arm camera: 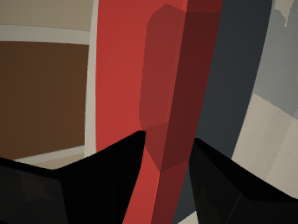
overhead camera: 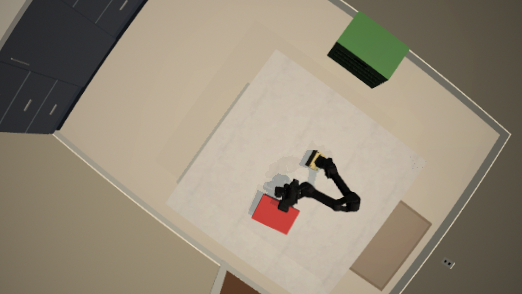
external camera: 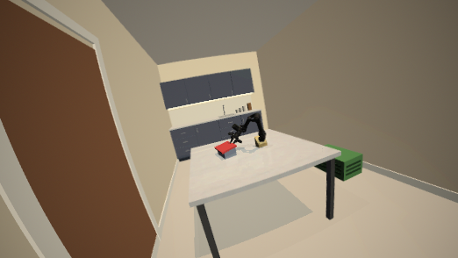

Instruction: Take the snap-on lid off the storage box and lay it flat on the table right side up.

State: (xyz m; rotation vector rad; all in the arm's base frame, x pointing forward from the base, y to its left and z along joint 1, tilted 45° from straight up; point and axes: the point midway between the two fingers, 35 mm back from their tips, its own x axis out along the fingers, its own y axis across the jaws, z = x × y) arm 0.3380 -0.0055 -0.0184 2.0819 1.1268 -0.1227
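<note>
My gripper tip is 7 cm short of the red lid, 2 cm to the right of it and 1 cm above it. The rest, counted from my gripper tip: storage box (7 cm ahead, 2 cm to the left, 6 cm below).
</note>
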